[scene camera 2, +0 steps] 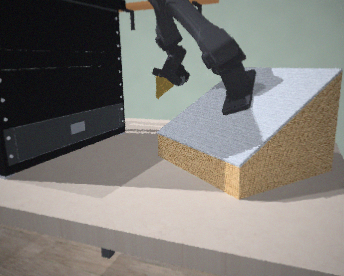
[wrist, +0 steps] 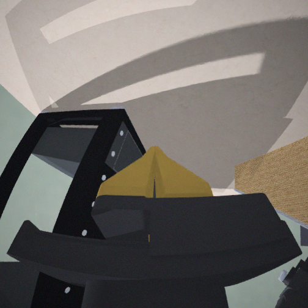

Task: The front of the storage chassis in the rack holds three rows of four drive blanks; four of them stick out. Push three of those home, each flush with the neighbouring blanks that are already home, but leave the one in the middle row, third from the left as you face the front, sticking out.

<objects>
A black rack shows in scene camera 2 [65, 106] and in the wrist view [88, 155].
</objects>
